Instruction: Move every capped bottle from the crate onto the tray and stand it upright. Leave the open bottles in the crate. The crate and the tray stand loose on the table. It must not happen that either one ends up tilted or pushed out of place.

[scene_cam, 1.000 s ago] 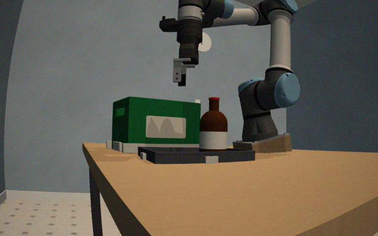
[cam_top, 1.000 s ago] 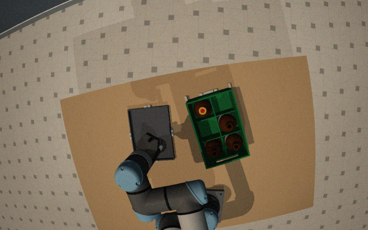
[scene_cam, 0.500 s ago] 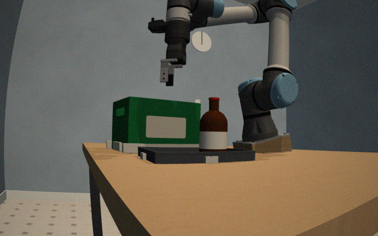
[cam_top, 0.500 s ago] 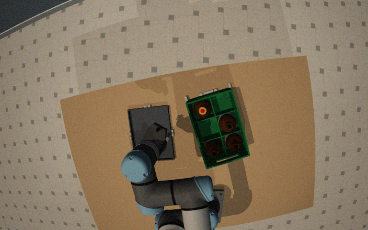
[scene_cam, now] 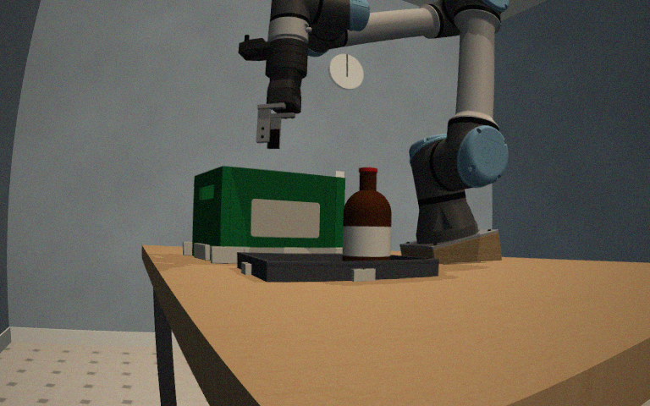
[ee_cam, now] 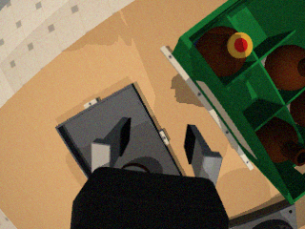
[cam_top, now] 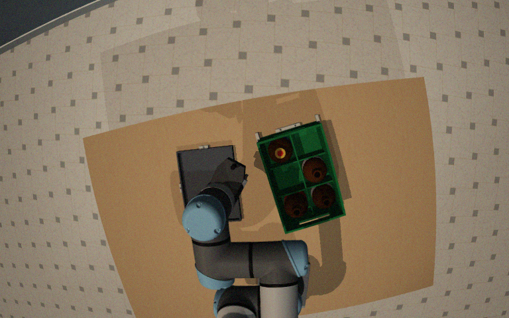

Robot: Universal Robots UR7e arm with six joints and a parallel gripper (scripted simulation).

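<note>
My hand is 18 cm to the left of the green crate, 14 cm above it and 5 cm past it. From my hand the other things lie so: dark grey tray: 21 cm below, 13 cm to the left, 7 cm behind; open bottle: 15 cm to the right, 14 cm below, 14 cm behind; red-capped bottle: 14 cm below, 13 cm to the left, 13 cm behind.
</note>
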